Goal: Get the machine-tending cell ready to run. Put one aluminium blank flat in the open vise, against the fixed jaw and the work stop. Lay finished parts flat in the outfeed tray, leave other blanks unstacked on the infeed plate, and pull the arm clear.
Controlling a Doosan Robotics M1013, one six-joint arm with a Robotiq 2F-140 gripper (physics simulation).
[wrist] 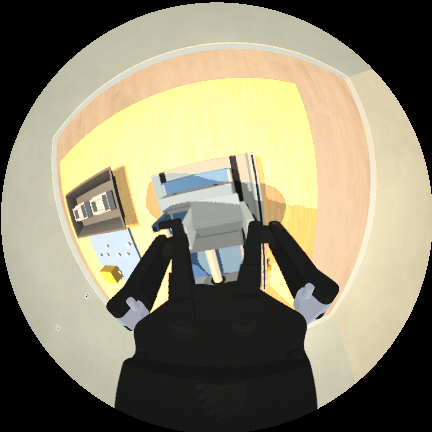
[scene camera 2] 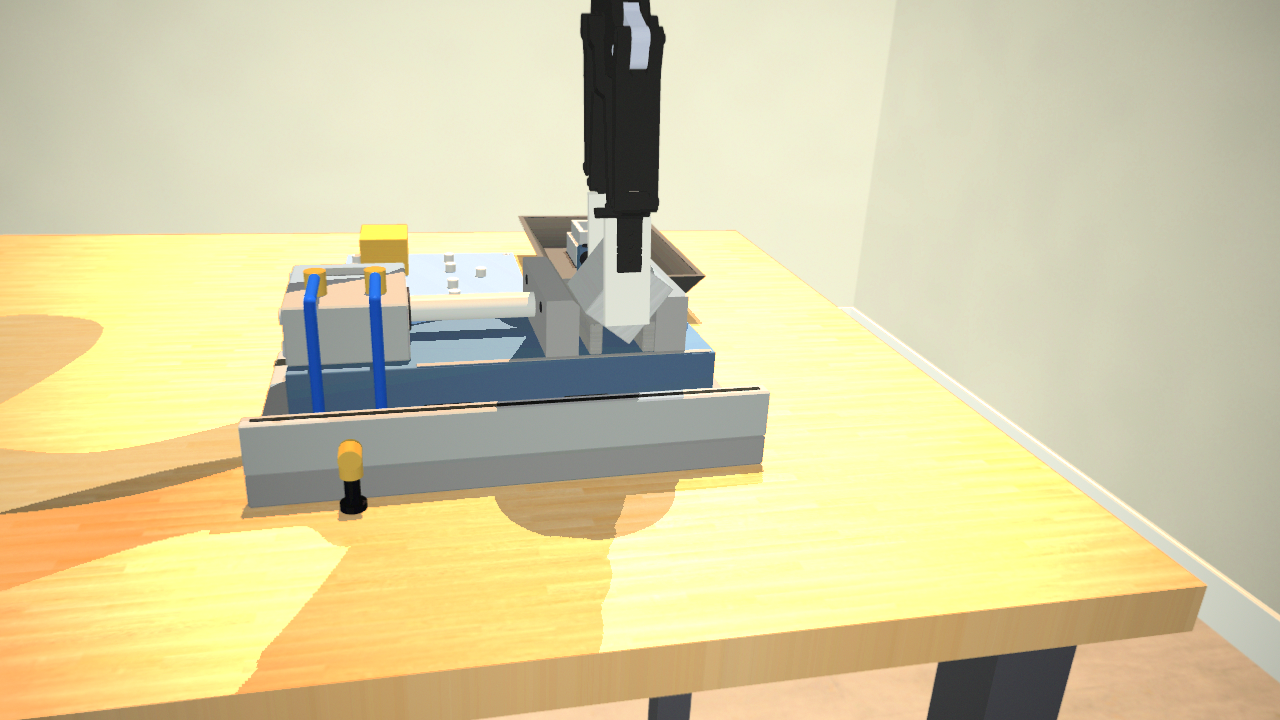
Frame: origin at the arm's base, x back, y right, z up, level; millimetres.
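Seen in the pictures: gripper, fingertip midpoint: [wrist: 217, 213] [scene camera 2: 616, 305].
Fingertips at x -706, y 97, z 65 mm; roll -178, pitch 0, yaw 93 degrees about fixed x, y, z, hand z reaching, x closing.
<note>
Offsets run from my fingertips to a thing's middle. "*": to the spot under its first point.
My gripper [scene camera 2: 623, 277] [wrist: 217, 213] is shut on an aluminium blank @[dz +13, dx +0, dy +0 mm] [scene camera 2: 588, 291] [wrist: 215, 215]. The blank is tilted, one corner pointing down, between the moving jaw [scene camera 2: 560, 317] and the fixed jaw [scene camera 2: 673, 322] of the open vise; near finger and jaws partly hide it. Whether it touches a jaw or the vise bed is unclear. A dark blue piece, perhaps the work stop @[dz +6, dx +9, dy -72 mm] [wrist: 165, 220], shows beside the left fingertip in the wrist view. Two finished parts @[* dz -39, dx -24, dy -350 mm] [wrist: 81, 211] @[* dz -38, dx -34, dy -247 mm] [wrist: 102, 202] lie in the brown outfeed tray [scene camera 2: 537, 237] [wrist: 118, 200]. The infeed plate @[dz -80, dx +136, dy -309 mm] [scene camera 2: 429, 273] [wrist: 115, 242] shows pins and no blanks.
A yellow block @[dz -58, dx +186, dy -349 mm] [scene camera 2: 384, 246] [wrist: 111, 273] stands by the infeed plate. The vise body @[dz -34, dx +72, dy -12 mm] [scene camera 2: 344, 335] carries two blue hoses [scene camera 2: 312, 349] [scene camera 2: 376, 349]. A long grey rail @[dz -49, dx +62, dy +76 mm] [scene camera 2: 537, 438] runs along the near side of the vise, with a yellow and black fitting @[dz -52, dx +155, dy +100 mm] [scene camera 2: 350, 465].
</note>
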